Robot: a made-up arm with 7 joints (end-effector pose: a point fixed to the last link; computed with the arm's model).
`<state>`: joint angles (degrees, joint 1 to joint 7).
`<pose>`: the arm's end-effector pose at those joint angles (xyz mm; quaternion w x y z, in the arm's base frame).
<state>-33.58 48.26 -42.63 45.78 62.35 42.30 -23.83</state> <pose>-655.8 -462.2 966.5 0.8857 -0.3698 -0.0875 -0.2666</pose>
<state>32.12 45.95 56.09 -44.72 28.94 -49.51 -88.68</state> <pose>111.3 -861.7 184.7 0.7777 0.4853 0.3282 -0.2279</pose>
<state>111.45 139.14 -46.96 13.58 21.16 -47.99 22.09</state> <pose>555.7 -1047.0 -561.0 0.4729 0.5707 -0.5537 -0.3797</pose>
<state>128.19 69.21 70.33 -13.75 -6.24 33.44 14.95</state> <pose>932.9 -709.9 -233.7 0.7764 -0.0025 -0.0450 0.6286</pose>
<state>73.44 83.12 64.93 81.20 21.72 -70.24 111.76</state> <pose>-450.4 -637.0 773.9 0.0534 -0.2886 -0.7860 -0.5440</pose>
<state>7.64 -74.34 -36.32 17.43 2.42 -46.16 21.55</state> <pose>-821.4 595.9 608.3 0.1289 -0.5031 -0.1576 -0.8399</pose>
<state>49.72 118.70 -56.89 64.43 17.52 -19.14 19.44</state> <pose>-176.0 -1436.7 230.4 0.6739 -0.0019 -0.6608 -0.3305</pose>
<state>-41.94 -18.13 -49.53 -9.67 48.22 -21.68 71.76</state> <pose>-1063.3 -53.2 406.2 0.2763 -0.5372 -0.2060 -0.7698</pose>
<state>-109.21 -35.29 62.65 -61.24 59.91 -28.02 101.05</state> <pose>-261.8 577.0 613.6 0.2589 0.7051 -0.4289 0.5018</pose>
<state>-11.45 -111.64 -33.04 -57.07 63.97 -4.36 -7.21</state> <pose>-240.6 637.2 -459.6 0.2486 0.5284 -0.2389 -0.7758</pose>
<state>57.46 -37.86 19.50 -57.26 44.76 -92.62 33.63</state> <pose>-826.3 -184.4 640.1 0.2188 -0.1061 0.6521 -0.7180</pose>
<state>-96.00 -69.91 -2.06 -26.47 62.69 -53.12 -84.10</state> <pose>-700.3 -375.4 -14.9 0.5334 0.0776 -0.8358 -0.1044</pose>
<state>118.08 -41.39 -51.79 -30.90 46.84 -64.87 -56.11</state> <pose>-419.2 333.8 327.8 0.1503 -0.1741 -0.0021 0.9732</pose>
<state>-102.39 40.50 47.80 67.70 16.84 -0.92 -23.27</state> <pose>-241.9 760.6 -795.0 0.3134 0.9048 -0.0252 -0.2873</pose>
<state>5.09 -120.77 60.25 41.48 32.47 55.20 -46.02</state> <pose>-763.7 -242.4 976.4 0.1308 0.5610 0.6474 -0.4991</pose>
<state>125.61 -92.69 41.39 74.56 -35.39 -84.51 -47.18</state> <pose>-490.1 -357.7 -691.4 0.4236 0.7269 0.1362 -0.5231</pose>
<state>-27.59 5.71 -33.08 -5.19 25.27 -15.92 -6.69</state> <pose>-568.8 -678.6 935.8 0.8429 -0.3276 -0.3229 -0.2792</pose>
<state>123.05 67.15 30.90 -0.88 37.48 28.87 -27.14</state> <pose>72.0 -1136.4 -684.5 0.8073 0.4225 0.3386 0.2349</pose>
